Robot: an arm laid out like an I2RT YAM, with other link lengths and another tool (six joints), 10 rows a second.
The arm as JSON. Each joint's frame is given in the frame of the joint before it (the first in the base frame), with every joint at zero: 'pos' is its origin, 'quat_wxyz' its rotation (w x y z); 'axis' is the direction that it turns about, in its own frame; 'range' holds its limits. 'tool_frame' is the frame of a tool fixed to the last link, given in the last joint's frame.
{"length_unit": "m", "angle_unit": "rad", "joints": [
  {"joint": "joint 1", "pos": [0.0, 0.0, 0.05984], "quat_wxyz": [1.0, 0.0, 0.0, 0.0], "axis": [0.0, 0.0, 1.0], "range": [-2.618, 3.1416]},
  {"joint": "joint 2", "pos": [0.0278, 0.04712, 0.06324], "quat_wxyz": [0.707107, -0.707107, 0.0, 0.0], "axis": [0.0, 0.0, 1.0], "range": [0.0, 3.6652]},
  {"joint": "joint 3", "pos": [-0.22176, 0.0, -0.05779], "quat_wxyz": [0.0, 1.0, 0.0, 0.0], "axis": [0.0, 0.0, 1.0], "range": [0.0, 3.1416]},
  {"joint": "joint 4", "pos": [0.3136, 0.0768, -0.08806], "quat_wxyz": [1.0, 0.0, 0.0, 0.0], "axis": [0.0, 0.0, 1.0], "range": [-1.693, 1.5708]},
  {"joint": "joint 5", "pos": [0.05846, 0.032, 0.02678], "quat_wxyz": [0.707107, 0.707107, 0.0, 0.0], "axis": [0.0, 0.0, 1.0], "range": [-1.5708, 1.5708]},
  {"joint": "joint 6", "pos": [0.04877, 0.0, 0.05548], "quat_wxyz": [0.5, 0.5, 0.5, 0.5], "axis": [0.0, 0.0, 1.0], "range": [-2.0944, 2.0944]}
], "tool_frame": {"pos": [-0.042, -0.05, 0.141], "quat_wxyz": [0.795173, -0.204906, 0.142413, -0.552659]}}
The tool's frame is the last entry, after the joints.
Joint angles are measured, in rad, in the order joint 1, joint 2, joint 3, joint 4, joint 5, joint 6. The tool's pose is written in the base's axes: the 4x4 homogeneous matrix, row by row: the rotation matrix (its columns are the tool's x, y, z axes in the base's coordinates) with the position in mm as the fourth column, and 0 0 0 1 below. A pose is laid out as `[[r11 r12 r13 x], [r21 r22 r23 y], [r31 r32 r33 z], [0 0 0 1]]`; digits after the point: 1 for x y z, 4 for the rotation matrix.
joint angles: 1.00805 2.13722 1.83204 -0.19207 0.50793 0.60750
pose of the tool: [[0.5648 -0.3245 0.7587 398.2], [-0.4495 -0.8920 -0.0469 562.8], [0.6920 -0.3146 -0.6497 217.4], [0 0 0 1]]
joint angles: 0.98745 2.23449 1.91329 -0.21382 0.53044 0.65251
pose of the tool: [[0.5560 -0.3855 0.7364 421.3], [-0.4825 -0.8711 -0.0917 560.6], [0.6768 -0.3043 -0.6703 193.5], [0 0 0 1]]
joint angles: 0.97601 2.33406 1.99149 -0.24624 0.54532 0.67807
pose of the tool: [[0.5600 -0.4255 0.7109 436.3], [-0.4836 -0.8646 -0.1366 561.6], [0.6728 -0.2673 -0.6899 162.1], [0 0 0 1]]
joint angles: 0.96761 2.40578 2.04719 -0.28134 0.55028 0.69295
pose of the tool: [[0.5711 -0.4502 0.6864 445.1], [-0.4735 -0.8637 -0.1725 561.1], [0.6705 -0.2265 -0.7065 135.7], [0 0 0 1]]
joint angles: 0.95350 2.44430 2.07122 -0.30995 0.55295 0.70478
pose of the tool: [[0.5782 -0.4750 0.6634 453.9], [-0.4686 -0.8589 -0.2066 554.2], [0.6679 -0.1914 -0.7192 116.4], [0 0 0 1]]
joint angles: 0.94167 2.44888 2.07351 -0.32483 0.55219 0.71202
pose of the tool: [[0.5791 -0.4902 0.6515 459.9], [-0.4722 -0.8530 -0.2222 547.4], [0.6646 -0.1789 -0.7254 111.7], [0 0 0 1]]
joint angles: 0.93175 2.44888 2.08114 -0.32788 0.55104 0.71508
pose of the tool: [[0.5730 -0.4990 0.6501 465.7], [-0.4827 -0.8465 -0.2244 543.5], [0.6623 -0.1853 -0.7259 115.0], [0 0 0 1]]
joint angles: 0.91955 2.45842 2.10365 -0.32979 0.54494 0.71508
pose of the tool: [[0.5670 -0.5047 0.6510 473.7], [-0.4944 -0.8406 -0.2211 541.2], [0.6589 -0.1965 -0.7261 119.3], [0 0 0 1]]
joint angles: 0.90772 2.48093 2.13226 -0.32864 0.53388 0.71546
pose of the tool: [[0.5660 -0.5078 0.6494 481.7], [-0.5031 -0.8368 -0.2159 540.5], [0.6531 -0.2045 -0.7291 118.1], [0 0 0 1]]
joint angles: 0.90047 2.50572 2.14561 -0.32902 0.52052 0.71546
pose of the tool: [[0.5766 -0.5080 0.6399 485.5], [-0.4987 -0.8392 -0.2169 540.4], [0.6472 -0.1940 -0.7372 106.9], [0 0 0 1]]
